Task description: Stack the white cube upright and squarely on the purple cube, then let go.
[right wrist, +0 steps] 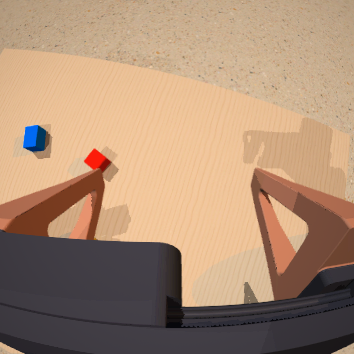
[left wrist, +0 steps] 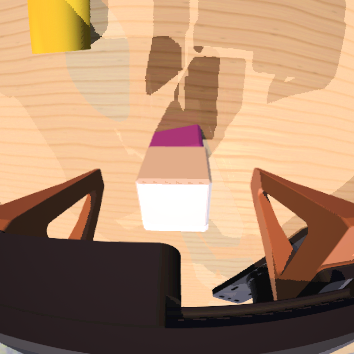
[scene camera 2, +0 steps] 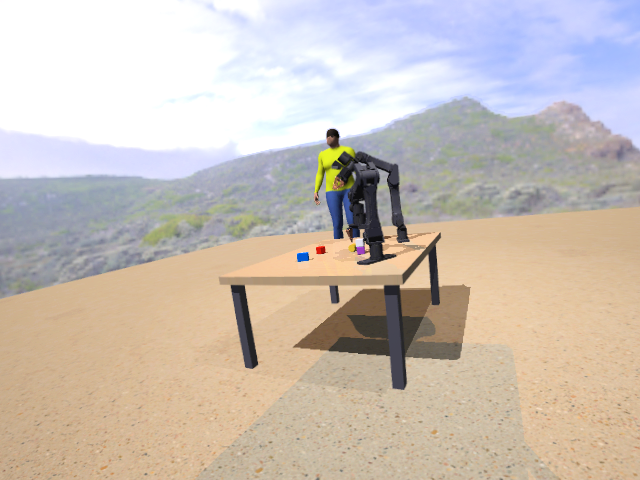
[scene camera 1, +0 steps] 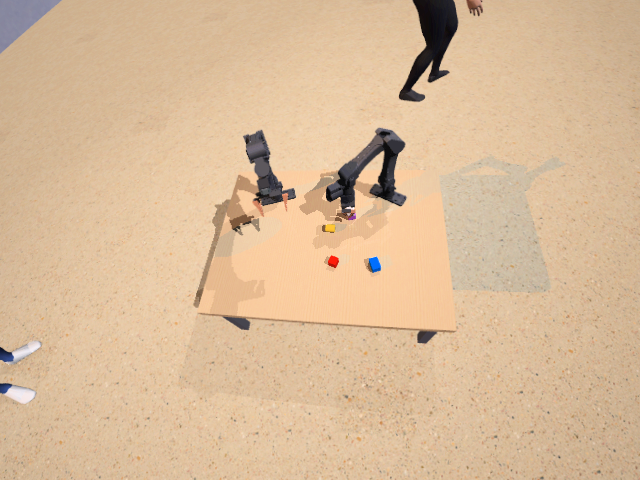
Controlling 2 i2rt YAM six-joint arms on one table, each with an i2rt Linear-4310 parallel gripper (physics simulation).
My left gripper point(left wrist: 176, 176) is open, with nothing in its grasp. Also in view: a white cube point(left wrist: 173, 183). My right gripper point(right wrist: 177, 176) is open, with nothing in its grasp. The table carries a yellow cube point(left wrist: 48, 33). I also see a purple cube point(left wrist: 190, 135).
The right wrist view misses the purple cube, which is hidden by my right gripper. The right wrist view does not show the white cube, which is hidden by my right gripper.
